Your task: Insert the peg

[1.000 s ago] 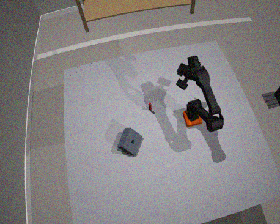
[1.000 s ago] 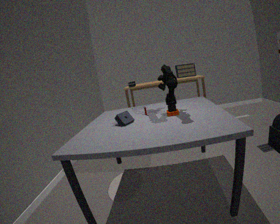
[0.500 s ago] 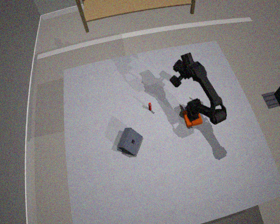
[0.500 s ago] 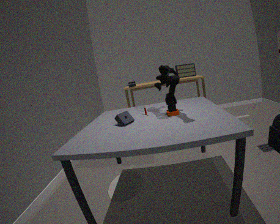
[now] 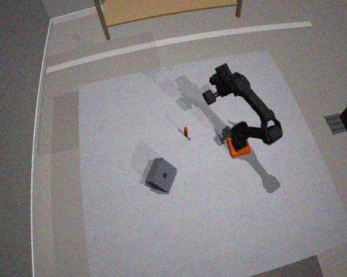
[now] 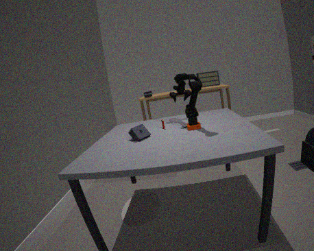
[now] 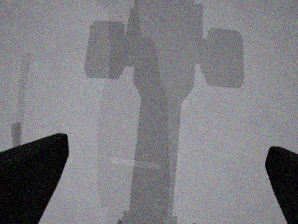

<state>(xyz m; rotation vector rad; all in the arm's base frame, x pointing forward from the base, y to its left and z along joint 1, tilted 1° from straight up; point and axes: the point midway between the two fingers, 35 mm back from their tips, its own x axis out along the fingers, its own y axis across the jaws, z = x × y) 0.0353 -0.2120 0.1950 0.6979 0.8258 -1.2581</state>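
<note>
My gripper tip is 190 mm short of the square peg, 60 mm to the right of it and 140 mm above it. Also, from my gripper tip: grey sloped panel 390 mm ahead, 220 mm to the left, 160 mm below.
</note>
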